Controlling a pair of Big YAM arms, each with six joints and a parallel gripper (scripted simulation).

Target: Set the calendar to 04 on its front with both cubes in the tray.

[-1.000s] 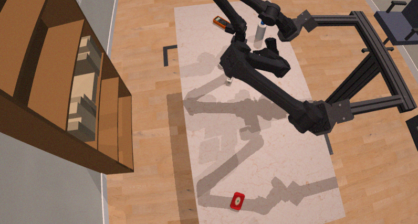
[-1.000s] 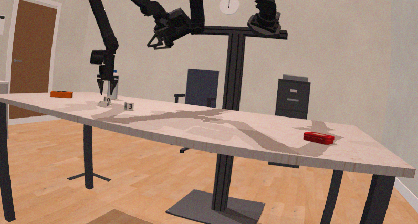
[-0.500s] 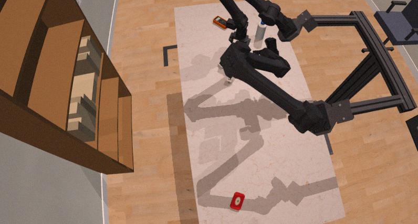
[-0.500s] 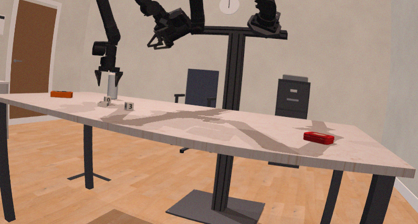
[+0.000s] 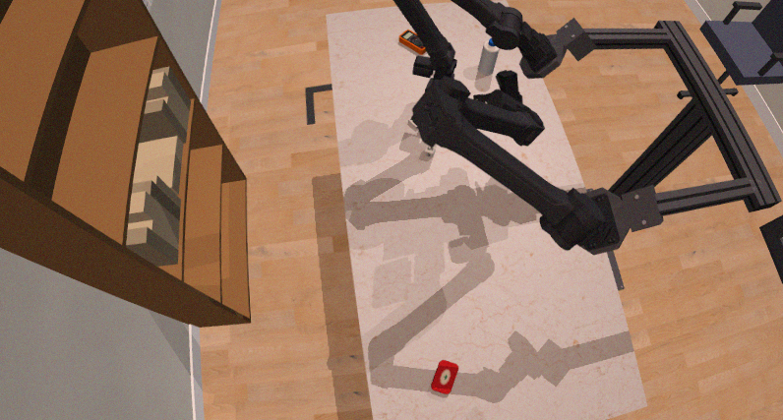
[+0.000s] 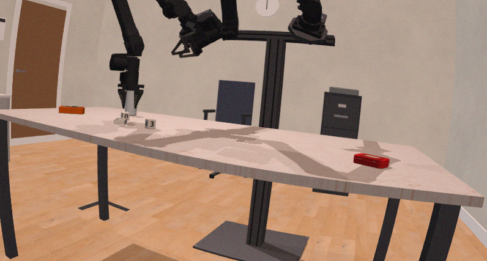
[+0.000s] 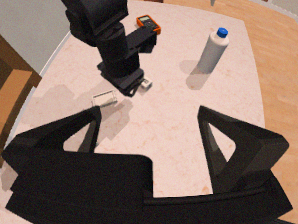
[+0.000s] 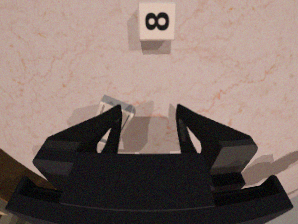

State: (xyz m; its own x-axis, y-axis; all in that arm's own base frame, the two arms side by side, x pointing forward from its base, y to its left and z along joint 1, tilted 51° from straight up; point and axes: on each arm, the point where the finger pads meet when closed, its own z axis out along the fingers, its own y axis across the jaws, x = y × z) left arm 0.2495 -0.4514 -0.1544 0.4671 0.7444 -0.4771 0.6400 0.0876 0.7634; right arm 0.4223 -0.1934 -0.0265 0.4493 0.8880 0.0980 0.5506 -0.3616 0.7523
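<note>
My right hand is 17 cm to the right of the white cube, 6 cm short of it and 5 cm above it. The rest, counted from my right hand: red tin: 92 cm to the left, 12 cm ahead, 5 cm below; white calendar tray: 7 cm ahead, 5 cm below, 3 cm to the left; white bottle: 23 cm behind, 21 cm to the right, 2 cm above.
</note>
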